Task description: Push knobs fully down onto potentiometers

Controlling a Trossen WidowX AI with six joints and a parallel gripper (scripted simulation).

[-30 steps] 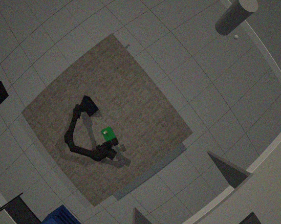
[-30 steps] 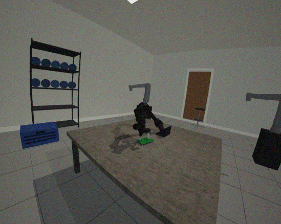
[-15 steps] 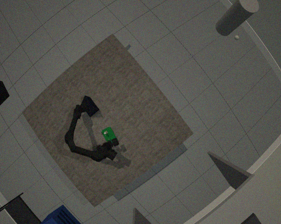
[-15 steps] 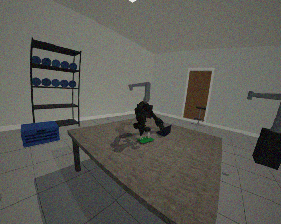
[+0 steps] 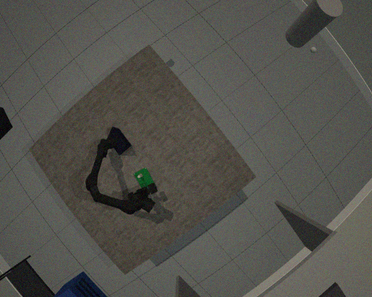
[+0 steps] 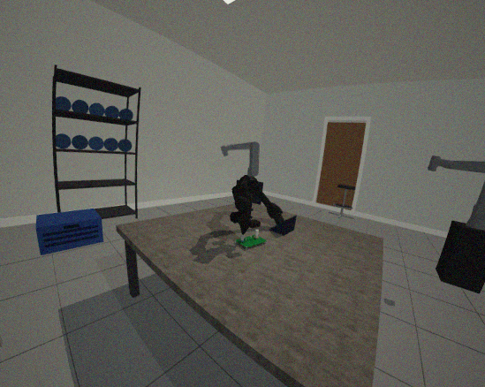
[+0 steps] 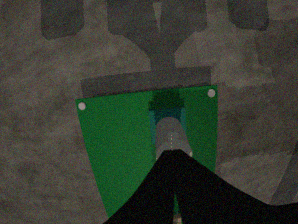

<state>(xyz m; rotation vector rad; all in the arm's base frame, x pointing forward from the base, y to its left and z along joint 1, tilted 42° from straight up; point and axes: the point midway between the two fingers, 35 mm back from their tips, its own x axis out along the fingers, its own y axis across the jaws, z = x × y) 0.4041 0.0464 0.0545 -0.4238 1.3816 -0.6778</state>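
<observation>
Right now my gripper tip is 10 mm above the pale round knob. The rest, counted from my gripper tip: grey knob 100 mm behind, 20 mm to the left, 10 mm below.
</observation>
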